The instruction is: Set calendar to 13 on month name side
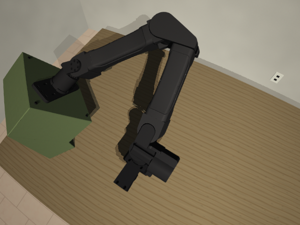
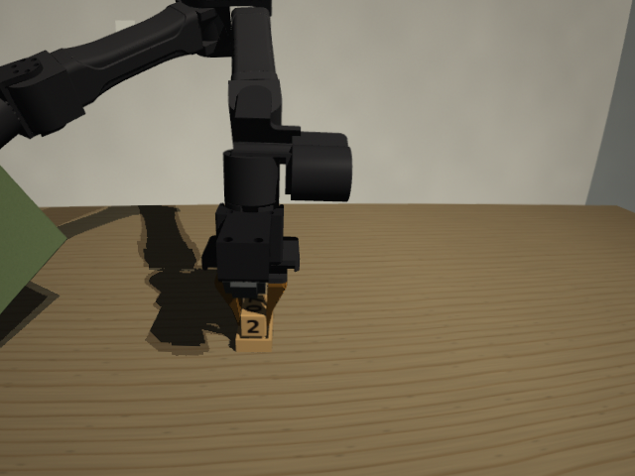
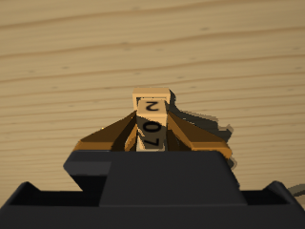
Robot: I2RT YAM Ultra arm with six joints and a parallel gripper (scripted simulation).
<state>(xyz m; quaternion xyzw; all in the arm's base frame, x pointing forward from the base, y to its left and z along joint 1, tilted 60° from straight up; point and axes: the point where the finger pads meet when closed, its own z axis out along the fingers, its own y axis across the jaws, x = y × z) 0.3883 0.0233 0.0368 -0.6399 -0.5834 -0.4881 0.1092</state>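
The wooden tray lies 20 mm to the left of my hand and 30 mm below it. Also, from my hand: wooden cube right at my hand.
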